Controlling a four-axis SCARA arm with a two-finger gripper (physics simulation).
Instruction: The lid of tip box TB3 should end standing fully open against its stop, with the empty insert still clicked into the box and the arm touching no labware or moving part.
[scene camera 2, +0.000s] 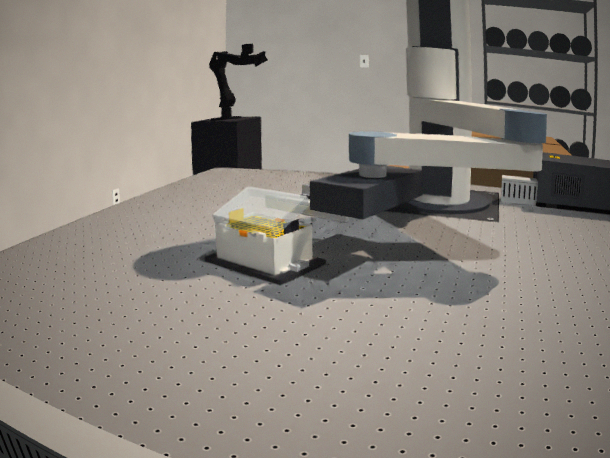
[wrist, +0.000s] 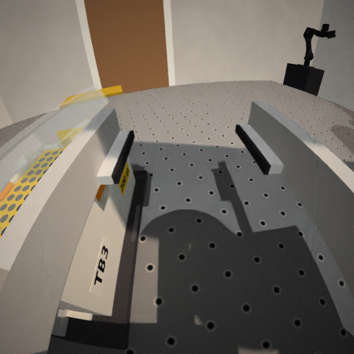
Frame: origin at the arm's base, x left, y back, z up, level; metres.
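Seen in the pictures: gripper, fingertip midpoint: (scene camera 2: 286, 195); arm's base, link origin: (scene camera 2: 439, 205).
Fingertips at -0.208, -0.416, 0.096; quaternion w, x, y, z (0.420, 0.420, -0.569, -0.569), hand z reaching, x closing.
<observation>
Offsets run from my fingertips to a thing's top centre, as dx, dy, dz. "spot": to the spot under its first point.
Tip box TB3 @[+0.003, -0.099, -0.018] (scene camera 2: 245, 250) (wrist: 117, 220) stands upright on a dark base plate @[spot: -0.011, -0.149, -0.078] (scene camera 2: 240, 269) (wrist: 100, 334). Its clear lid @[spot: -0.007, -0.093, +0.012] (scene camera 2: 257, 200) (wrist: 47, 122) is partly raised and tilted, with its far edge high above the box. The yellow perforated insert @[+0.003, -0.099, -0.009] (scene camera 2: 262, 227) (wrist: 30, 181) sits inside the box near the rim; its clips cannot be judged. My gripper (wrist: 184, 117) is shut as far as it goes, with a gap between its pads and nothing held. Its left finger is beside the box and lid in the wrist view; whether it touches them is unclear. In scene camera 2 the fingertips are mostly hidden.
The dark gripper body (scene camera 2: 340, 199) hangs right of the box. A small pale latch-like part @[spot: +0.071, -0.132, -0.068] (scene camera 2: 297, 266) sticks out at the box's foot. A white slotted rack @[spot: +0.409, +0.460, -0.031] (scene camera 2: 519, 182) and a dark cabinet @[spot: +0.579, +0.450, -0.024] (scene camera 2: 582, 187) stand at the back right. A black arm (scene camera 2: 225, 85) (wrist: 308, 47) stands beyond the table.
</observation>
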